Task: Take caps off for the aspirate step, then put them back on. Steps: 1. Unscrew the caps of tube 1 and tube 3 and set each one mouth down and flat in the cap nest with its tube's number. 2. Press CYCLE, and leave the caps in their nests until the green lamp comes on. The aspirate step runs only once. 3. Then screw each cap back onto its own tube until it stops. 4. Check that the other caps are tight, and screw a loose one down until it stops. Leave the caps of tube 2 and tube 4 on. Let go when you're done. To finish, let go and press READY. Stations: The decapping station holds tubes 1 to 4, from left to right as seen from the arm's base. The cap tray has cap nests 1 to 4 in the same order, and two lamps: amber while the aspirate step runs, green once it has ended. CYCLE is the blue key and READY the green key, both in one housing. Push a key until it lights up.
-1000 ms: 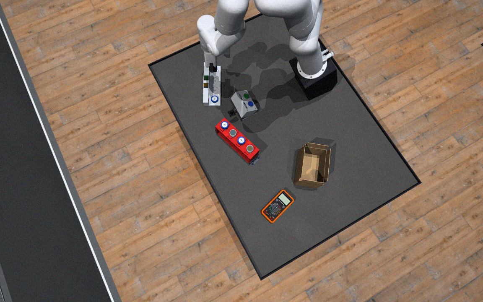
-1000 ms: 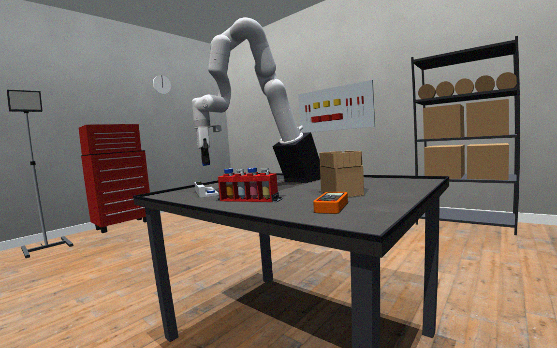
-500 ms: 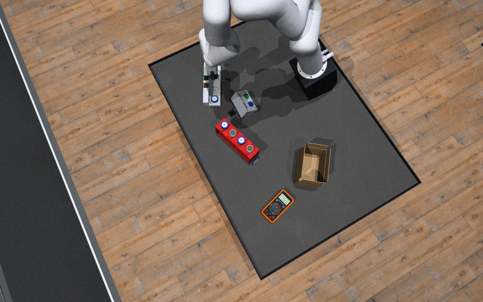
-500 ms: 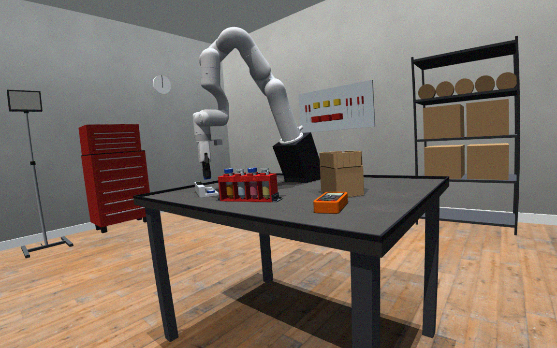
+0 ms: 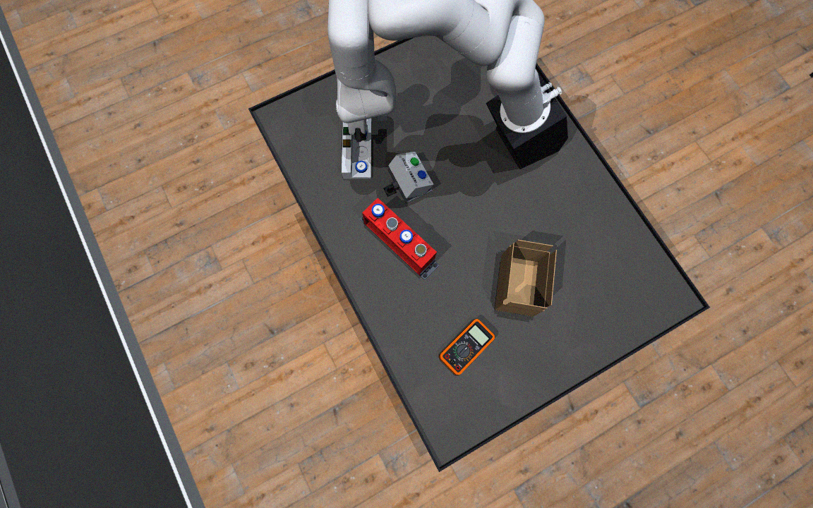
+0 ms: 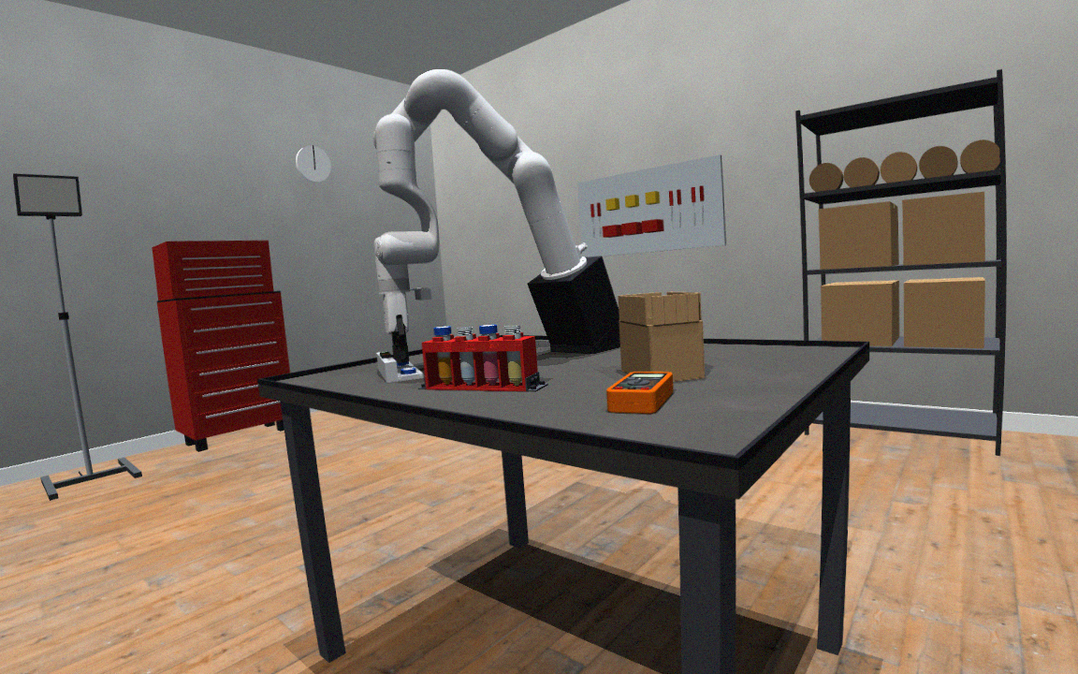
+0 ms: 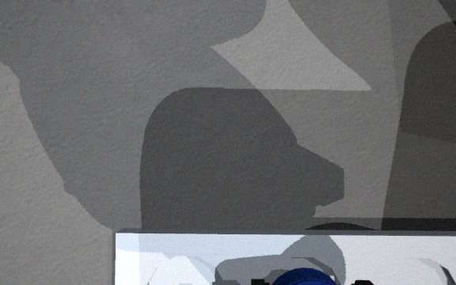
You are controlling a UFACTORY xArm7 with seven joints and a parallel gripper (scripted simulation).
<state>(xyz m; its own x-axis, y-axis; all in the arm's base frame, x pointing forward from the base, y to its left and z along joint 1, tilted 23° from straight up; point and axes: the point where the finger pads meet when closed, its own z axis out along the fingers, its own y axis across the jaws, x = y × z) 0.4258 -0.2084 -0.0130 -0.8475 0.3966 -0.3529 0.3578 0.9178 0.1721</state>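
The blue key lies 100 mm behind my hand, 210 mm to the left of it and 20 mm above it. Also, from my hand: green key (100 mm behind, 160 mm to the left, 20 mm above); then key housing (80 mm behind, 190 mm to the left, 10 mm above); then orange multimeter (20 mm behind, 690 mm to the left, 30 mm below).
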